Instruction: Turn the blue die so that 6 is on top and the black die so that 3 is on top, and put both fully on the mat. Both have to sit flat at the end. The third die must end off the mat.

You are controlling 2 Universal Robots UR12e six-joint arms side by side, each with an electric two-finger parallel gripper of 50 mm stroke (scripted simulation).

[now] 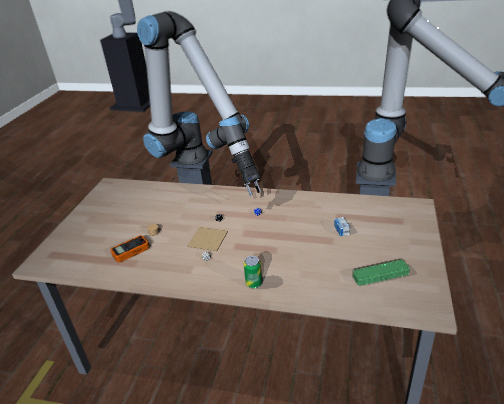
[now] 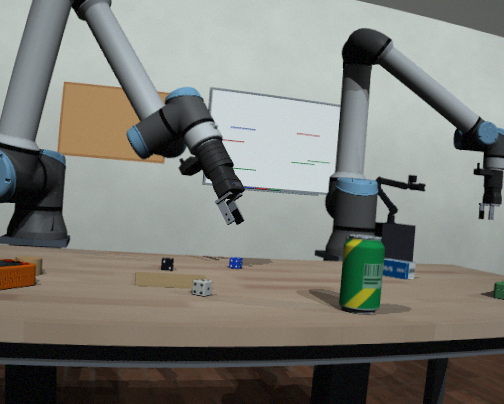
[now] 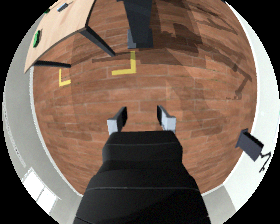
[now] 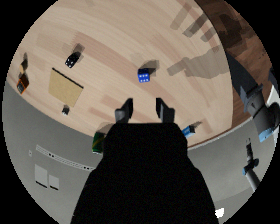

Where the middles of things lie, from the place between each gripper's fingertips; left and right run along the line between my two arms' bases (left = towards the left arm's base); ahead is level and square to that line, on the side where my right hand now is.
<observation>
Right now the tan mat [image 2: 147, 279] is 24 cm ahead of my right hand [image 2: 236, 222], 16 cm to the right of it and 12 cm below it.
</observation>
